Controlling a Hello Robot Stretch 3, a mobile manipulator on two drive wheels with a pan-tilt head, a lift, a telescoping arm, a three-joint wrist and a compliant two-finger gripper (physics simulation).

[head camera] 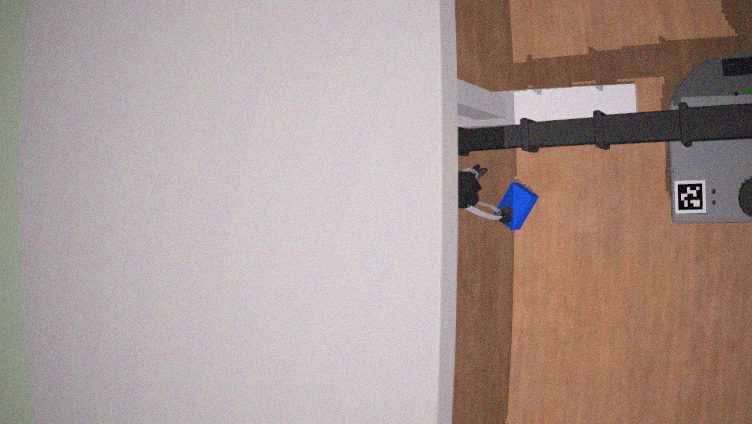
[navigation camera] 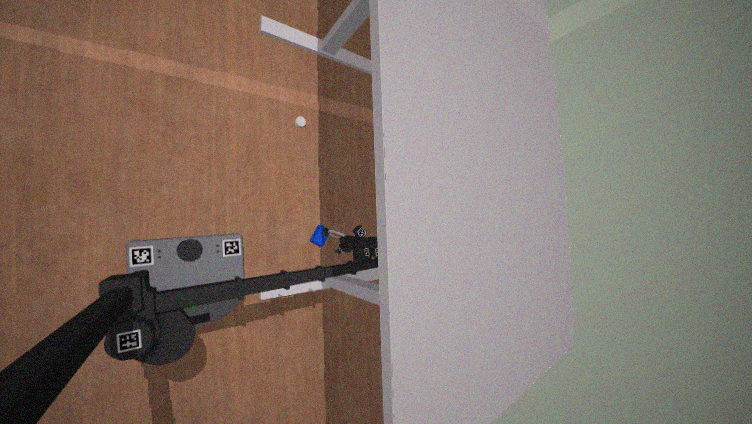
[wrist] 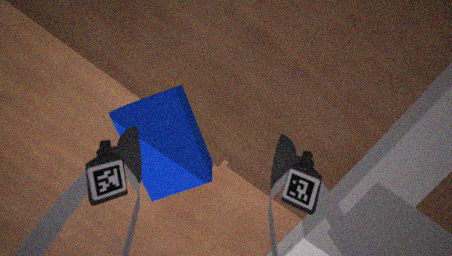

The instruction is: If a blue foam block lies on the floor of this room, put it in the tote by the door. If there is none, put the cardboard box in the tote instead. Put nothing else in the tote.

I see my gripper point(head camera: 496, 193) and a blue foam block point(head camera: 519, 198).
The blue foam block is seen too in the wrist view point(wrist: 174, 156). My gripper shows as well in the wrist view point(wrist: 208, 149).
